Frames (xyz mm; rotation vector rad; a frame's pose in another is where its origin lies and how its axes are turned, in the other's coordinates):
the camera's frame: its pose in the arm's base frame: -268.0 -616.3 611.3 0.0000 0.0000 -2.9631
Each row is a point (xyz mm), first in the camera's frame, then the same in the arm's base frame.
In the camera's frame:
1: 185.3 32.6 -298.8
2: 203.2 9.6 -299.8
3: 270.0 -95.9 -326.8
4: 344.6 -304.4 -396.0
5: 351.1 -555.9 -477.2
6: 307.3 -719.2 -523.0
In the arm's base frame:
1: -444.6 -681.3 312.5
2: -466.3 -661.8 311.5
3: -550.7 -569.9 284.5
4: -661.2 -377.9 215.3
5: -712.2 -131.6 134.1
6: -698.1 36.9 88.3

